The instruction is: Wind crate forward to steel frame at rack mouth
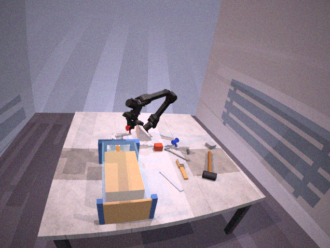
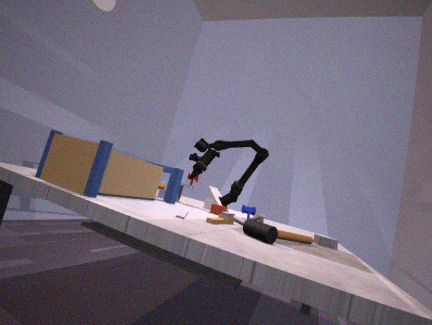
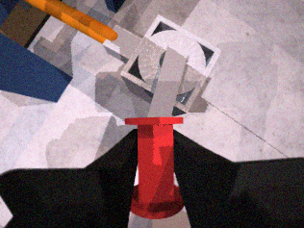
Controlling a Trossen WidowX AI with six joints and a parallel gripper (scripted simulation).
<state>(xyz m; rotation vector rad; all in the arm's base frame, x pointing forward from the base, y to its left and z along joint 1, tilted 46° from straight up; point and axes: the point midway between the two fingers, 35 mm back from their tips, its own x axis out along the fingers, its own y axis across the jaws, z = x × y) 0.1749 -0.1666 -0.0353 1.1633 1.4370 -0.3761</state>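
The winch handle lies 2 cm to the right of my gripper tip and 3 cm below it. Round my gripper tip: red winch handle grip (1 cm behind, 1 cm to the left); then pale winch body (1 cm ahead, 9 cm to the right, 10 cm below); then clear-panelled cubby (43 cm ahead, 5 cm to the right, 2 cm below).
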